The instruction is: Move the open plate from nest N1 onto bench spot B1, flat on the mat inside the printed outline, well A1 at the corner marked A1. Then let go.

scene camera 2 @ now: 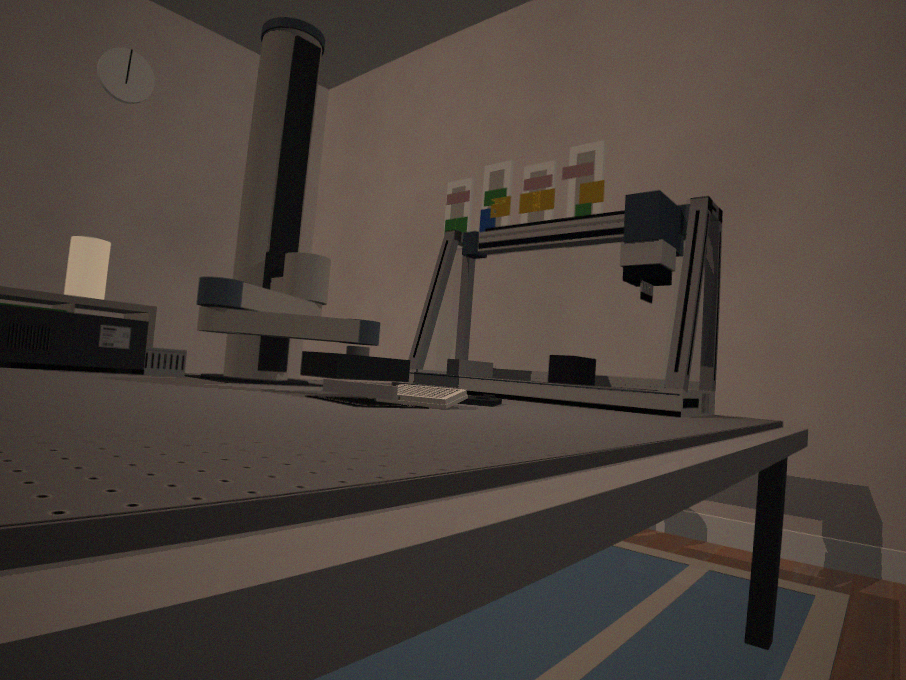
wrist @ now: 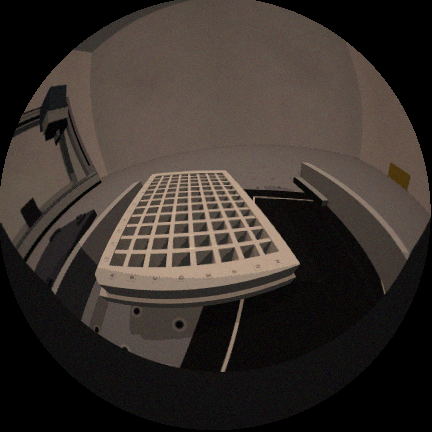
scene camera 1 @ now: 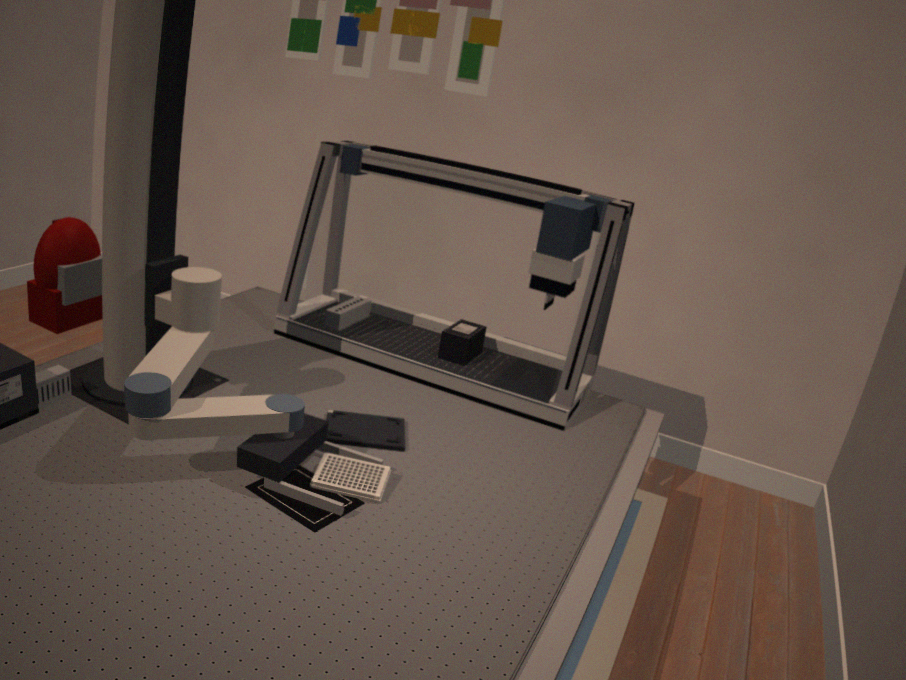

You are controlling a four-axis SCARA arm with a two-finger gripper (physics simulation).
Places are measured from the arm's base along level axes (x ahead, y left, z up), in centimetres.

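Where they show: gripper, fingertip midpoint: (scene camera 2: 429, 393) (wrist: 221, 176) (scene camera 1: 363, 486).
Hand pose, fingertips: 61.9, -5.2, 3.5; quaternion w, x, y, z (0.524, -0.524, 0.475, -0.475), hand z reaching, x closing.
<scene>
After its pixels a point has its place, as x, y, z.
The open plate (scene camera 1: 351, 475) @[58.5, -3.5, 3.5] (scene camera 2: 431, 395) @[61.6, -4.4, 3.2] (wrist: 195, 225) @[55.7, -4.2, 3.3] is pale, with a grid of wells. It lies across one side line of the printed outline, partly on the black mat (scene camera 1: 296, 510) @[55.5, -16.2, 1.5] (scene camera 2: 343, 401) @[54.9, -16.5, 1.5] (wrist: 300, 310) and partly past its edge. It looks tilted, its side by the wrist view's left finger seeming higher. The letter A is at its near left corner in the wrist view; the mat's A1 mark is not readable. My gripper (scene camera 1: 362, 484) @[61.9, -5.2, 3.5] (wrist: 221, 176) @[61.9, -5.2, 3.5] is open, fingers either side of the plate, with a wide gap to the right finger and the left finger close by.
A dark, low nest-like holder (scene camera 1: 365, 429) @[51.0, 14.6, 2.5] (scene camera 2: 483, 400) @[58.9, 12.9, 2.3] (wrist: 65, 245) @[53.1, 11.6, 2.5] lies beyond the plate. Behind it stands a framed gantry machine (scene camera 1: 424, 374) @[49.4, 45.0, 3.9] (scene camera 2: 541, 391) @[51.8, 45.0, 4.0] with a dark block (scene camera 1: 461, 341) @[54.8, 51.5, 12.1] (scene camera 2: 572, 368) @[56.2, 51.5, 10.1] on its deck. A dark box (scene camera 1: 14, 387) @[-3.4, -30.3, 8.8] (scene camera 2: 65, 336) @[-3.5, -40.7, 8.0] stands at the left.
</scene>
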